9 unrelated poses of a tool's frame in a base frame.
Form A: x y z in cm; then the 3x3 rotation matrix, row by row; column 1 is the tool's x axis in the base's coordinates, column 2 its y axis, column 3 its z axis. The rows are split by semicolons.
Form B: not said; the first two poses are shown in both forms.
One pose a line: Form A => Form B
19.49, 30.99, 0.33; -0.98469, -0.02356, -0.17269; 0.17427, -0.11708, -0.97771; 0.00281, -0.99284, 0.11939 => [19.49, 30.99, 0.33, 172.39, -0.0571, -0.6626, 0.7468]
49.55, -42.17, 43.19; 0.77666, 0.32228, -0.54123; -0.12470, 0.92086, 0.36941; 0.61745, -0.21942, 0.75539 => [49.55, -42.17, 43.19, 43.41, -0.4284, -0.8430, -0.3252]
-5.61, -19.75, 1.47; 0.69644, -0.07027, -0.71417; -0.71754, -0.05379, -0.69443; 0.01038, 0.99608, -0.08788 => [-5.61, -19.75, 1.47, 102.86, 0.8670, -0.3716, -0.3320]
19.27, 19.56, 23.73; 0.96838, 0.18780, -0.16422; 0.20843, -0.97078, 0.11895; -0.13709, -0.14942, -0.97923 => [19.27, 19.56, 23.73, 172.23, -0.9920, -0.1003, 0.0763]
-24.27, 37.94, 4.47; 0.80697, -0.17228, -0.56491; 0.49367, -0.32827, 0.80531; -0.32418, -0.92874, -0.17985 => [-24.27, 37.94, 4.47, 110.52, -0.9258, -0.1285, 0.3555]
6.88, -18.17, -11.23; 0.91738, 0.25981, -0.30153; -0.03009, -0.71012, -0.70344; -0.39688, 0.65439, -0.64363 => [6.88, -18.17, -11.23, 135.90, 0.9757, 0.0685, -0.2083]
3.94, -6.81, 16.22; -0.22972, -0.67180, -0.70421; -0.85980, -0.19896, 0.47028; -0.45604, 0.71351, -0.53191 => [3.94, -6.81, 16.22, 168.61, 0.6156, -0.6281, -0.4758]
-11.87, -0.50, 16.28; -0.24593, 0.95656, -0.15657; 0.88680, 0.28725, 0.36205; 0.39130, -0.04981, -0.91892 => [-11.87, -0.50, 16.28, 159.85, -0.5978, -0.7952, -0.1013]
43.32, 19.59, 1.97; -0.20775, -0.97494, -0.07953; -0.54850, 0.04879, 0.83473; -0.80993, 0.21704, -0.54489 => [43.32, 19.59, 1.97, 148.42, -0.5898, 0.6974, 0.4072]
